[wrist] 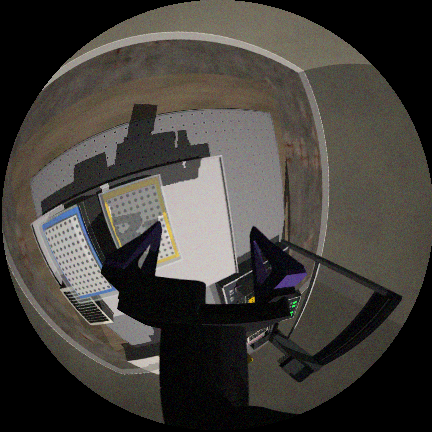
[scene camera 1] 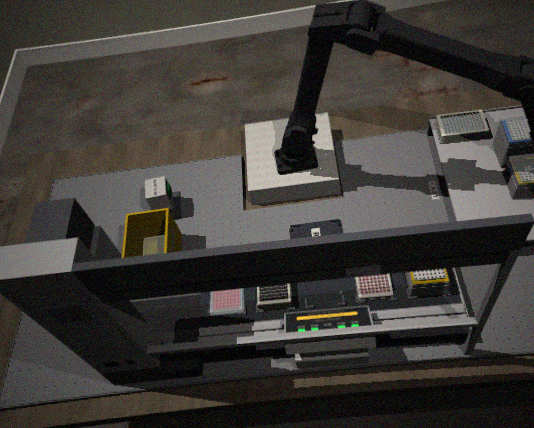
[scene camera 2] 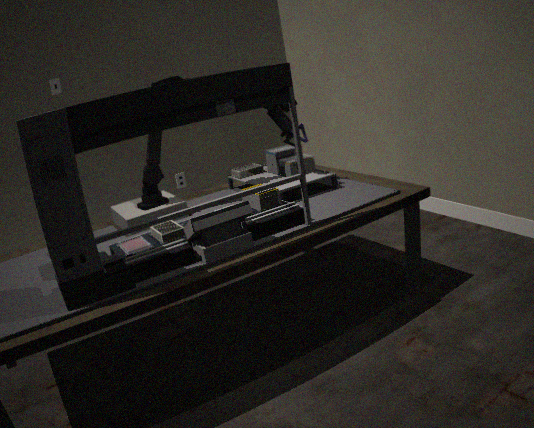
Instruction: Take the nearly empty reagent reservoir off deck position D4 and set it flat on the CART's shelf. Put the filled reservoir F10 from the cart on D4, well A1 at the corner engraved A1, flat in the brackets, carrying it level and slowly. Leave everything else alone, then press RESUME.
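Places are measured from the arm's base along level axes (x ahead, y left, z up), in metres.
Pixels of known places: gripper, fingertip midpoint: [wrist: 205, 227] [scene camera 2: 303, 145]; arm's base at its link origin: [scene camera 1: 296, 160].
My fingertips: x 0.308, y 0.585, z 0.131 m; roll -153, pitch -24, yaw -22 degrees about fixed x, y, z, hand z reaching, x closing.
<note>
Ahead of a thing's pixels: the offset from my fingertips to its top centre. "spot": to the spot under its first point.
My gripper [scene camera 2: 296, 140] [wrist: 205, 227] is open and empty, with its fingers above the cart's white shelf [scene camera 1: 480, 205] [wrist: 200, 200]. A white-rimmed reservoir with dark slots {dx -0.298, dy -0.104, dz -0.100 m} [scene camera 1: 463, 125] [scene camera 2: 246, 171] [wrist: 87, 306] stands at the shelf's far end; its label cannot be read. It lies well off to the left of the fingers in the wrist view. A similar slotted reservoir {dx +0.090, dy -0.708, dz -0.108 m} [scene camera 1: 273, 295] [scene camera 2: 168, 230] sits on the deck under the gantry. Its liquid level and the deck engravings cannot be made out. A dark box {spot: dx -0.093, dy -0.613, dz -0.183 m} [scene camera 1: 300, 230] with a partly hidden label beginning with R stands behind the gantry beam.
A blue-rimmed rack {dx -0.175, dy +0.018, dz -0.028 m} [scene camera 1: 518, 130] [wrist: 74, 252] and a yellow-rimmed lidded box {dx -0.068, dy +0.006, dz -0.061 m} [scene camera 1: 525, 176] [wrist: 140, 210] stand on the cart. The deck holds pink plates [scene camera 1: 226, 300] [scene camera 1: 374, 286] and a yellow rack [scene camera 1: 428, 276]. The gantry beam {spot: dx +0.294, dy -0.616, dz +0.329 m} [scene camera 1: 310, 255] [scene camera 2: 200, 100] spans above. A yellow bin {dx -0.087, dy -1.022, dz -0.056 m} [scene camera 1: 175, 235] stands left.
</note>
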